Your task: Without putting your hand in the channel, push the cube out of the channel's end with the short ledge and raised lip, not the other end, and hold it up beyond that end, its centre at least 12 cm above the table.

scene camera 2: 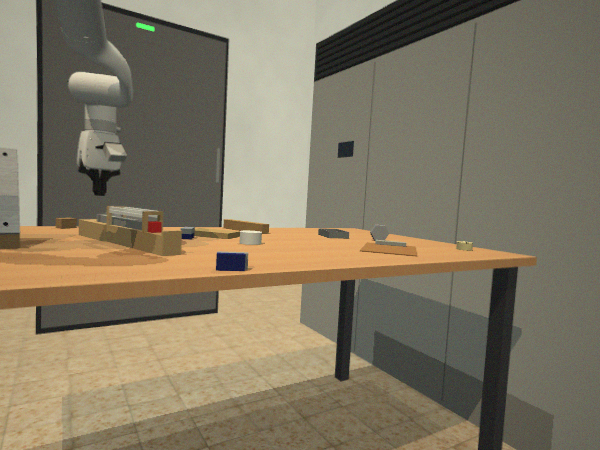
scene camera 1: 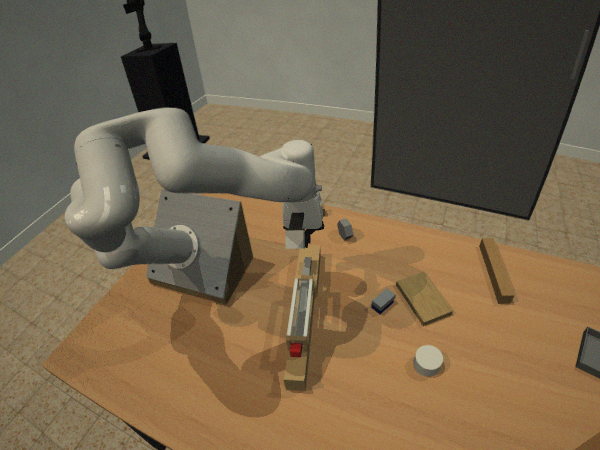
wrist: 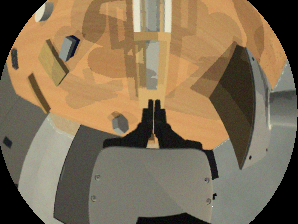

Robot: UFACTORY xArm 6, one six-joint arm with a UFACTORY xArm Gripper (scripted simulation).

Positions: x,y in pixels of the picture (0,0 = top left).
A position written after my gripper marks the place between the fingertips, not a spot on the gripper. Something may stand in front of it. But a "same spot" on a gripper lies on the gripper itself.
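My gripper: visible in scene camera 2, in scene camera 1 (pixel 305 244), in the wrist view. My gripper (scene camera 2: pixel 99 182) and (wrist: pixel 160 118): same spot.
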